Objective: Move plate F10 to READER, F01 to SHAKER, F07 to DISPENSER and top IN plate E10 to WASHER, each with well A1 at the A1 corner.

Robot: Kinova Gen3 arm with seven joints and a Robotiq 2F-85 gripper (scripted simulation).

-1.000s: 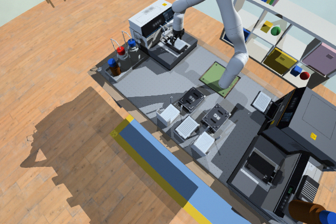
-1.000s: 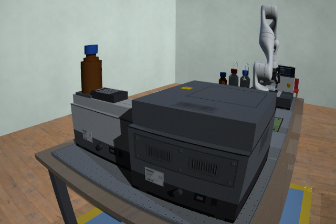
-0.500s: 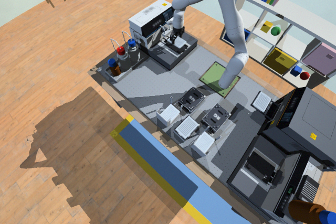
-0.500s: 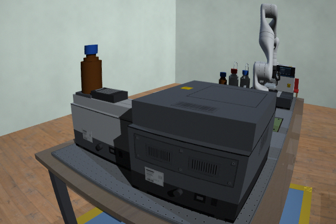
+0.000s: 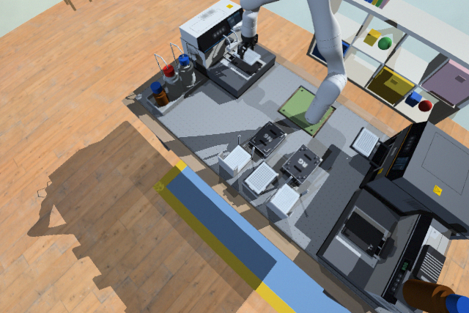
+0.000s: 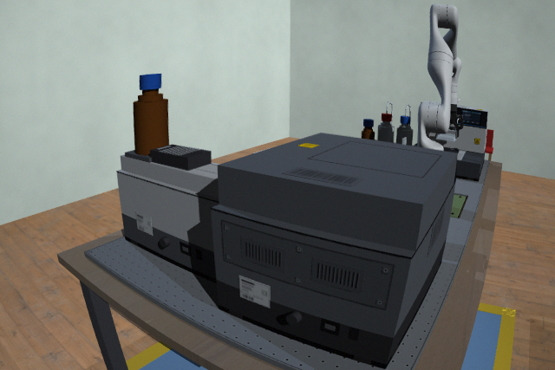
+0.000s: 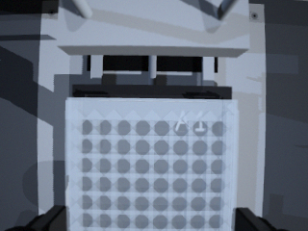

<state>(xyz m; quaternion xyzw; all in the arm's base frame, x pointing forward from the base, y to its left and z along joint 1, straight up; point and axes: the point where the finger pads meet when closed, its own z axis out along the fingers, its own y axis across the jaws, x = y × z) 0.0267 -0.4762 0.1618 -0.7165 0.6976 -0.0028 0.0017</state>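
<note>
Right now the A1 mark is 3 cm behind my hand, 5 cm to the right of it and 7 cm below it. Round my hand: washer 1 cm ahead, 25 cm to the right, 6 cm below; then tall brown bottle 45 cm ahead, 114 cm to the left, 13 cm above.
</note>
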